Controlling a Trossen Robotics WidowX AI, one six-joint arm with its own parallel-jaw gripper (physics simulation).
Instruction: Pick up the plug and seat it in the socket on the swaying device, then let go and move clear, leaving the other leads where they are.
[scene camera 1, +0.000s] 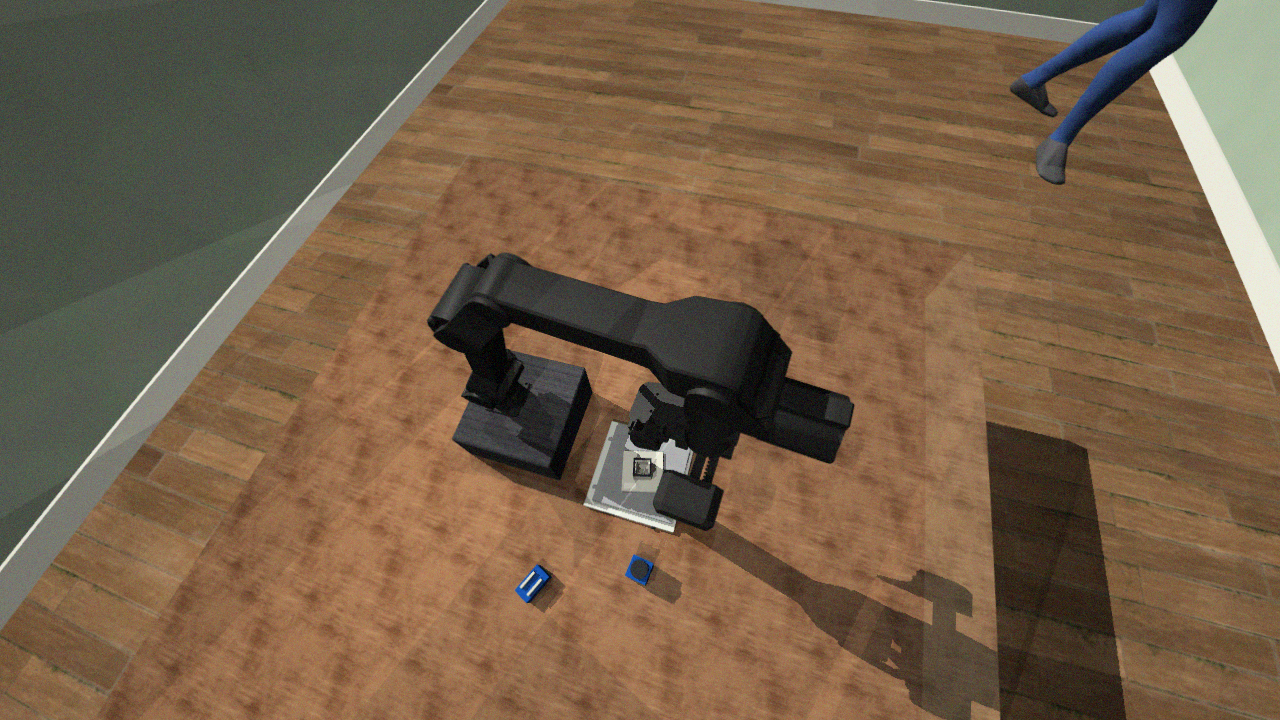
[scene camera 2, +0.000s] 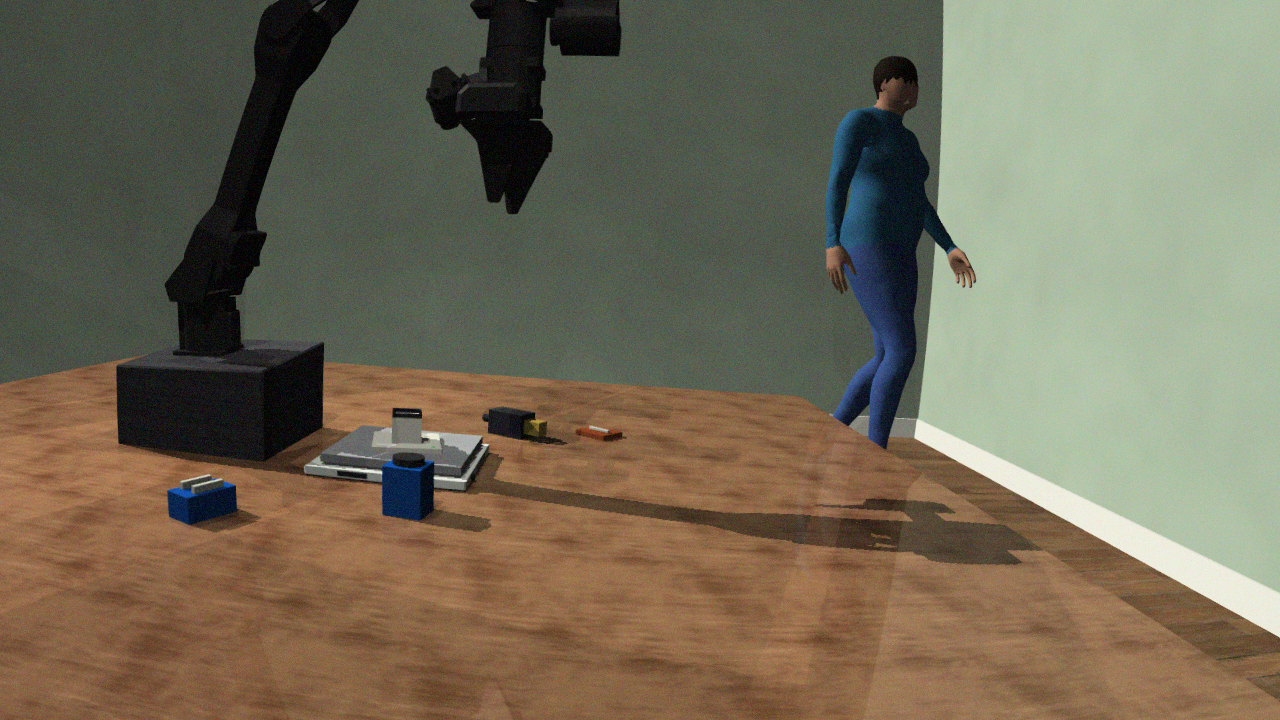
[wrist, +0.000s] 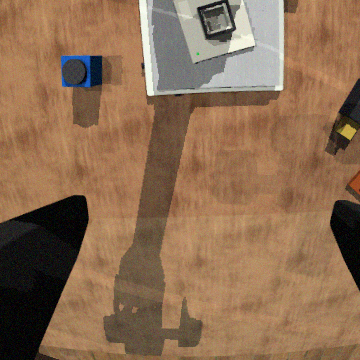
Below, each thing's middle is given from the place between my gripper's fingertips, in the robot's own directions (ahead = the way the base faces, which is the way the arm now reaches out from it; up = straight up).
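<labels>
The plug (scene camera 2: 513, 423) is 200 mm to the left of my hand, 10 mm ahead of it and 250 mm below it. There's also the device (scene camera 2: 371, 446), and that's 90 mm behind my hand, 20 mm to the left of it and 230 mm below it. If you go by their middles, the device is the nearest to my hand of the things named here.
</labels>
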